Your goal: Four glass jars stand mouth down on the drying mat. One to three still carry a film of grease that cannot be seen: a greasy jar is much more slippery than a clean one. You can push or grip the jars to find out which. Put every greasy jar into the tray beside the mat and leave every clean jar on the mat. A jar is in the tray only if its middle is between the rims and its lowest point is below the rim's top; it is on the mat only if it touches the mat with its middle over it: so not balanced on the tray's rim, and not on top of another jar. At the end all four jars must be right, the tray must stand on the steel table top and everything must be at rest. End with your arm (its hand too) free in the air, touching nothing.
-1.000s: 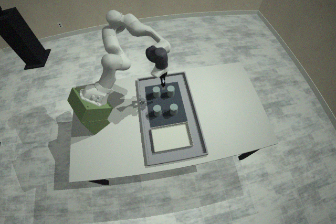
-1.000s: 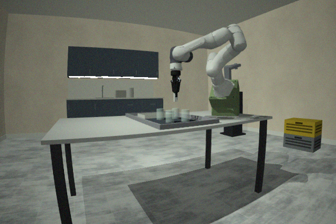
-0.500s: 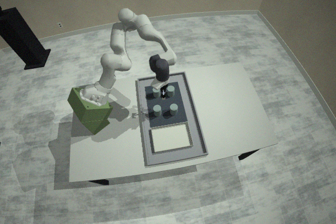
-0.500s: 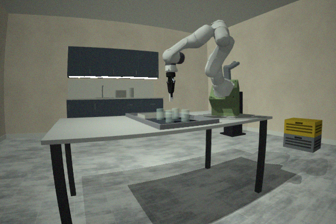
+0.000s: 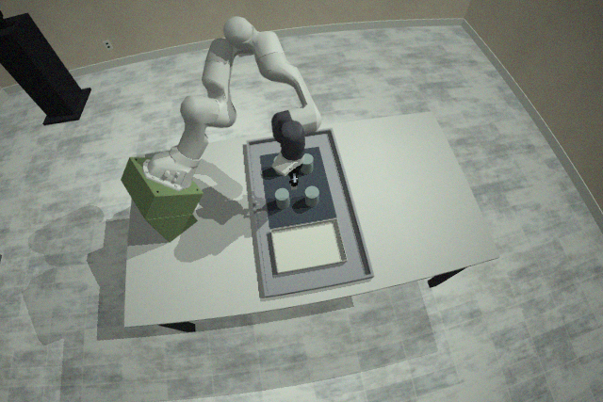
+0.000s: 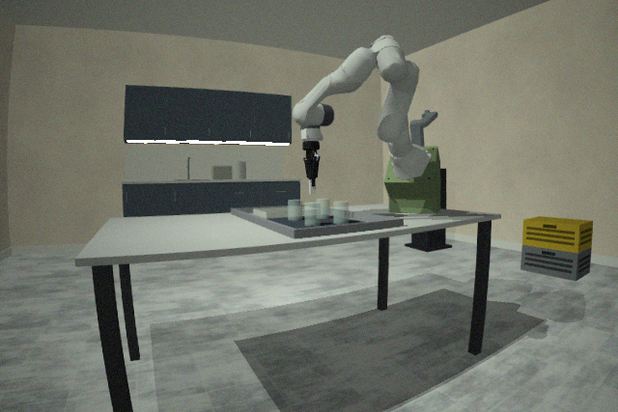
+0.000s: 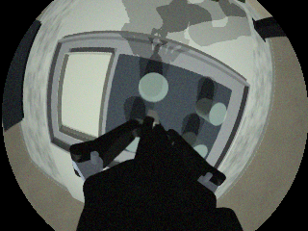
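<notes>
Right now the grey steel surround is 15 cm below my hand, 4 cm ahead of it and 2 cm to the right of it. Also, from my hand: white tray 24 cm to the right, 14 cm below, 4 cm ahead; dark drying mat 15 cm below, 8 cm to the left, 1 cm ahead.
</notes>
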